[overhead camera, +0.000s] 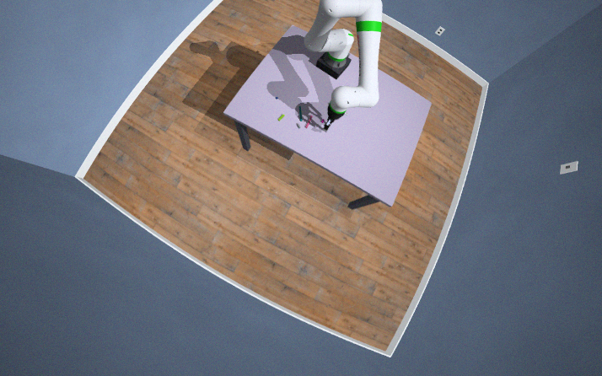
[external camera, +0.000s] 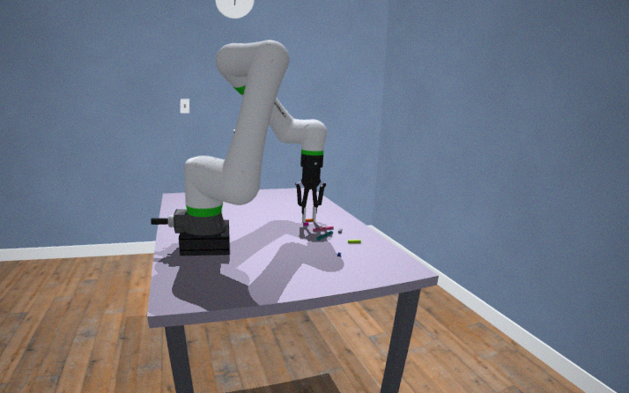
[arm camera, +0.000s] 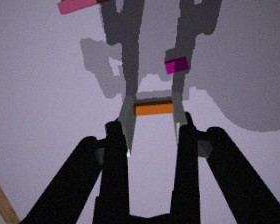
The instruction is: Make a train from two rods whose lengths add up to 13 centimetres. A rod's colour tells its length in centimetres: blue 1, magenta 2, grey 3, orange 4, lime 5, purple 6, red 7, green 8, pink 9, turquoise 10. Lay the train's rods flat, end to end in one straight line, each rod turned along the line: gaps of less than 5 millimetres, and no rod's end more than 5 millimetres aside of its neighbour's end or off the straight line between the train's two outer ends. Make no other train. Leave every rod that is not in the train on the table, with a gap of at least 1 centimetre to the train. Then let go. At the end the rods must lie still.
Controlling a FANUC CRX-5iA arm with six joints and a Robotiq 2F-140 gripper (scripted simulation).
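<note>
The orange rod is 30 mm below my hand. Round my hand: grey rod 100 mm ahead, 140 mm to the right, 30 mm below; pink rod 40 mm ahead, 110 mm to the right, 30 mm below; magenta rod 20 mm behind, 40 mm to the right, 30 mm below.
</note>
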